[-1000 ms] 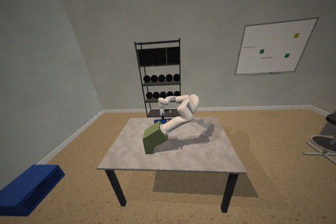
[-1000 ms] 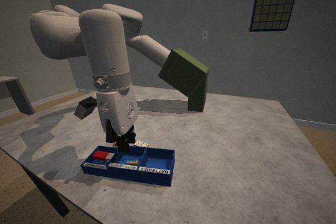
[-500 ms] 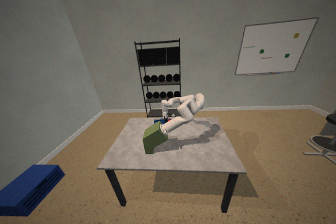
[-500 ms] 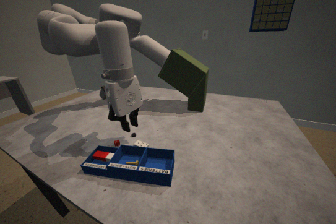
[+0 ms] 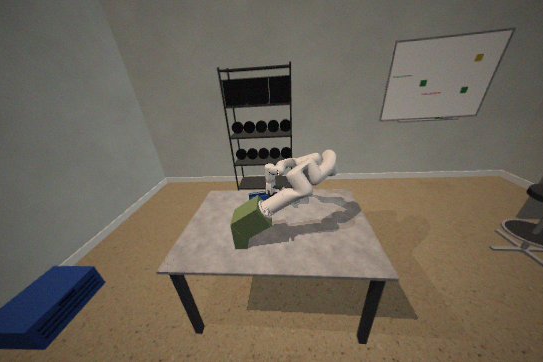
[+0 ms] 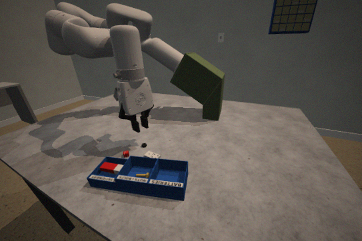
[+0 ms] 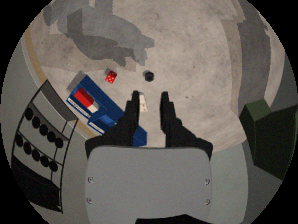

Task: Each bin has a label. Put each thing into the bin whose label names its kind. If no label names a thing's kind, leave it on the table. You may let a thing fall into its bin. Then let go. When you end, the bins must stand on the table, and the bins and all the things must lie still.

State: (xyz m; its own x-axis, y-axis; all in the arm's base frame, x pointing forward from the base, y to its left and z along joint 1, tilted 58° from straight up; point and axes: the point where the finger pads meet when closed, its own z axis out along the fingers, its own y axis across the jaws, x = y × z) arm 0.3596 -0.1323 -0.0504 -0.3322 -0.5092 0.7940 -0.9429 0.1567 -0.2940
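My gripper is now 90 mm above the black nut. Also, from my hand: white domino: 40 mm ahead, 60 mm to the left, 90 mm below; red die: 70 mm ahead, 20 mm to the right, 80 mm below; red-and-white eraser: 150 mm ahead, 70 mm below.
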